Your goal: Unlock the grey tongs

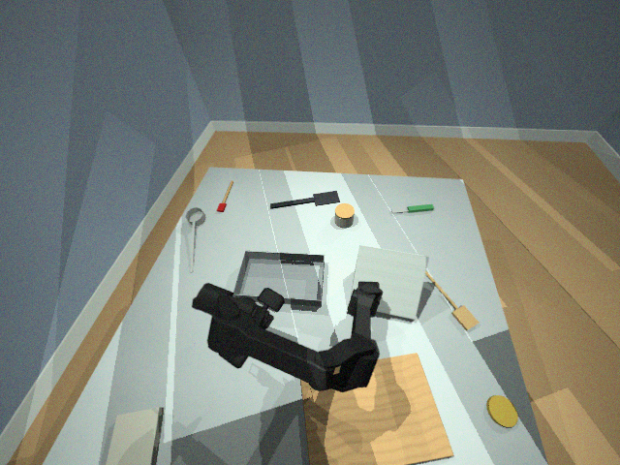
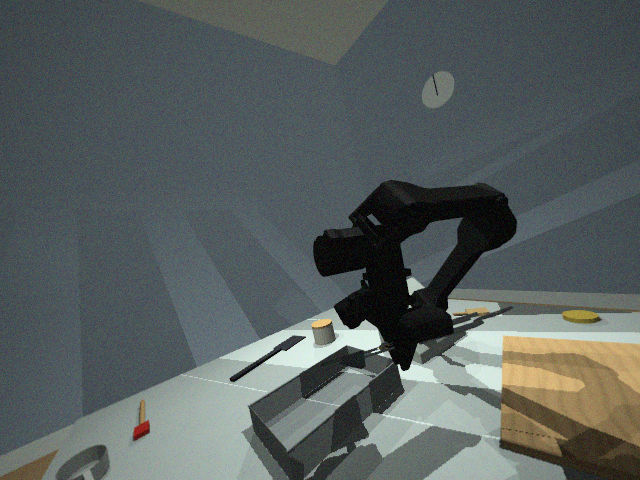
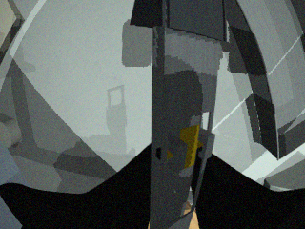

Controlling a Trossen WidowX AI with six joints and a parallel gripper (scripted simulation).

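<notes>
The yellow lock piece lies 20 mm ahead of my gripper tip, 10 mm to the right of it and 40 mm above it. Also, from my gripper tip: pale block: 310 mm ahead, 310 mm to the left, 150 mm below; then wooden board: 310 mm behind, 140 mm to the left, 150 mm below; then roasting tin: 230 mm to the right, 130 mm below.
</notes>
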